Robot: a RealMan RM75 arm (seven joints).
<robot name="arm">
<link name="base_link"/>
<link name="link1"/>
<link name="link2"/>
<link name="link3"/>
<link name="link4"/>
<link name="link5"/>
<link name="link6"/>
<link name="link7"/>
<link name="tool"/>
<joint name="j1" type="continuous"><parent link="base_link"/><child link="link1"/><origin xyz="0 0 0.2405" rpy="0 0 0"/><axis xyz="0 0 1"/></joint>
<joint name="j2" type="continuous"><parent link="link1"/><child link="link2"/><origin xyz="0 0 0" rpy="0 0 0"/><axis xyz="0 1 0"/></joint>
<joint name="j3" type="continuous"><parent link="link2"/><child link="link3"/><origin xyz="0 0 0.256" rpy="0 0 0"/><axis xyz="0 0 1"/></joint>
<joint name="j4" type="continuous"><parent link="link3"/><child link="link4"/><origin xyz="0 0 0" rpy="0 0 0"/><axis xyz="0 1 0"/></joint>
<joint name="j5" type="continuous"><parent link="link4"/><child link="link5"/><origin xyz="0 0 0.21" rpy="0 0 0"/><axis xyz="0 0 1"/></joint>
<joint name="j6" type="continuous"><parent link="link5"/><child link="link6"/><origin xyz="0 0 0" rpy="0 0 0"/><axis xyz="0 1 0"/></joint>
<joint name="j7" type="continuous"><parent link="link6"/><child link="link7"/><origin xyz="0 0 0.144" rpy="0 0 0"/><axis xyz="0 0 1"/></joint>
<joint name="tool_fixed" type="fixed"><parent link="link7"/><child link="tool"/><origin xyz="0 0 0" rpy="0 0 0"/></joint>
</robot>
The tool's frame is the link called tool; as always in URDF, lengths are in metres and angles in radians. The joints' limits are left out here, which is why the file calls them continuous.
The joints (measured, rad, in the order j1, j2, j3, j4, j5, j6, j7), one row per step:
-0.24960 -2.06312 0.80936 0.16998 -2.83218 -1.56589 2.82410
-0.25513 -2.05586 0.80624 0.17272 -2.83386 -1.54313 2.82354
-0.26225 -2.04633 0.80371 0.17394 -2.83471 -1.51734 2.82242
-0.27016 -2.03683 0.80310 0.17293 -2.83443 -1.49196 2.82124
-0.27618 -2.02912 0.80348 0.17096 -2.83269 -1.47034 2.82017
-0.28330 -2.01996 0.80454 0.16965 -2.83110 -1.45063 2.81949
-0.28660 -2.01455 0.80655 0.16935 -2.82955 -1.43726 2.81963
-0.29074 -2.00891 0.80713 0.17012 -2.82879 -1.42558 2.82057
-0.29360 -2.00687 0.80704 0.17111 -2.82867 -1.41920 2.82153
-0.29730 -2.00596 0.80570 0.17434 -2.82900 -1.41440 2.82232
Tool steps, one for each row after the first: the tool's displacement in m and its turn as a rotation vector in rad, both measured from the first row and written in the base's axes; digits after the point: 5 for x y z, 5 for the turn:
-0.00241 0.00344 0.00308 -0.00355 -0.00075 0.01308
-0.00511 0.00758 0.00655 -0.00983 -0.00138 0.02721
-0.00752 0.01192 0.00923 -0.01947 -0.00239 0.04041
-0.00966 0.01529 0.01085 -0.03027 -0.00348 0.05224
-0.01126 0.01915 0.01329 -0.03966 -0.00162 0.06103
-0.01244 0.02130 0.01448 -0.04732 0.00034 0.06776
-0.01321 0.02371 0.01639 -0.05151 0.00371 0.07282
-0.01332 0.02524 0.01717 -0.05317 0.00506 0.07506
-0.01270 0.02716 0.01821 -0.05187 0.00644 0.07428

